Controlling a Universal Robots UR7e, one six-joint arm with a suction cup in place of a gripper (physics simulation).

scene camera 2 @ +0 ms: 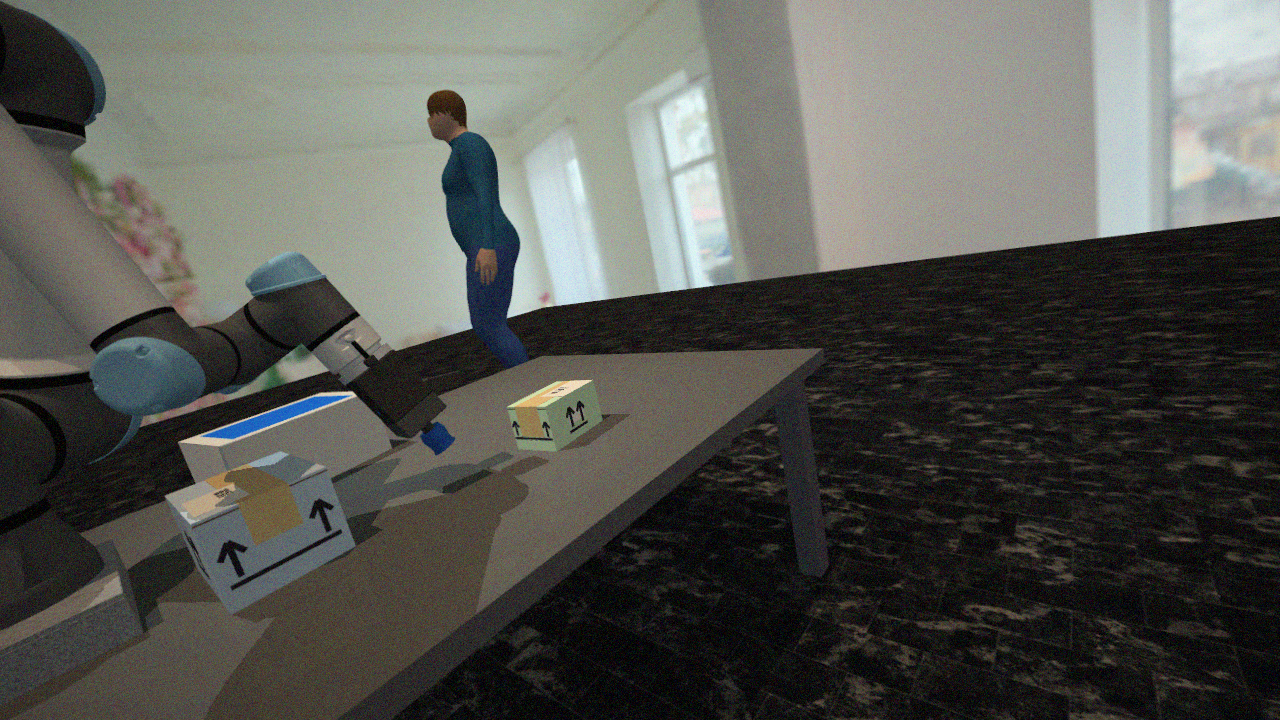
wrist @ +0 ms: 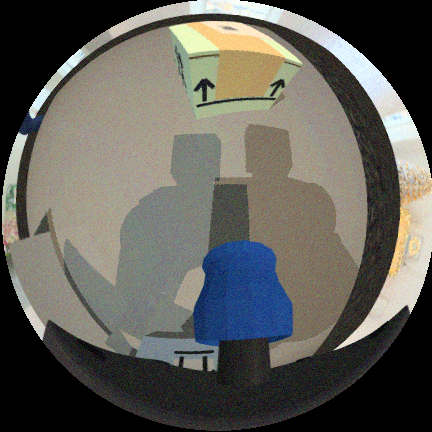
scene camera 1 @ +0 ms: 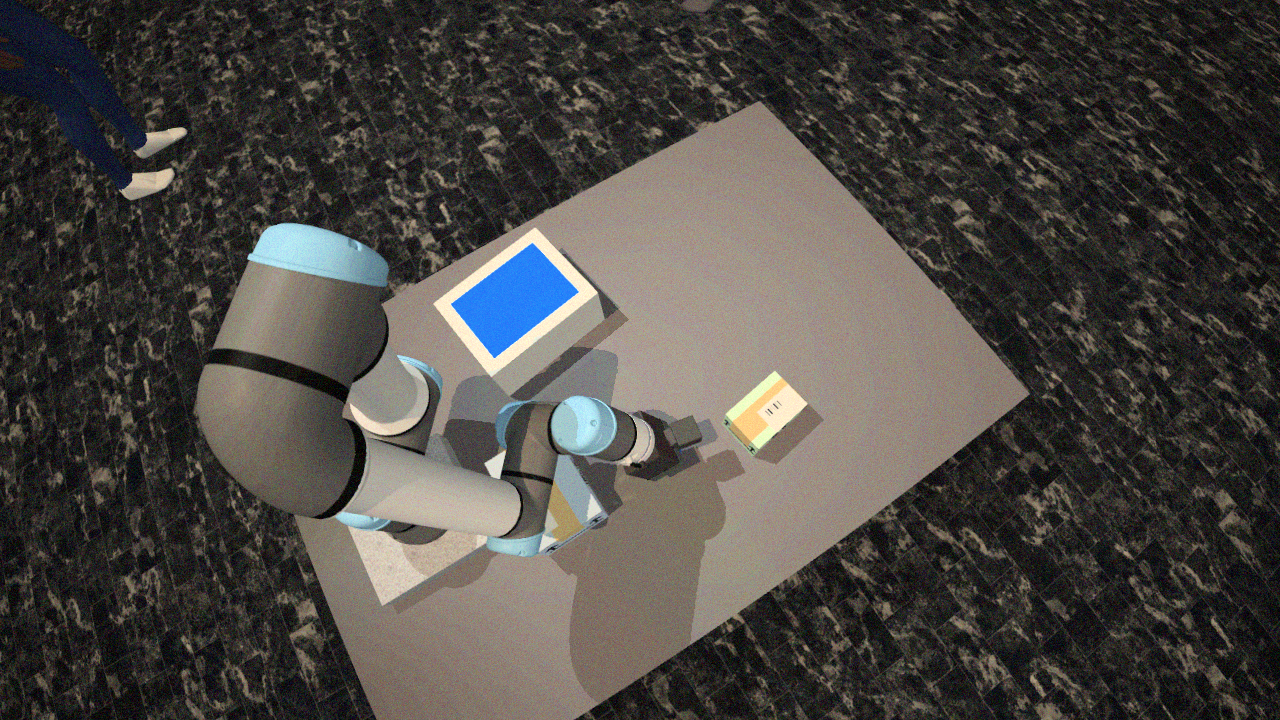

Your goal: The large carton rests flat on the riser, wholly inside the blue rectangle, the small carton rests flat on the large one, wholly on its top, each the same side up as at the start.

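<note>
Riser with blue rectangle, resting on the table. My suction cup: holds nothing. Cup 23 cm from the middle of a large pale blue carton, level with it.
</note>
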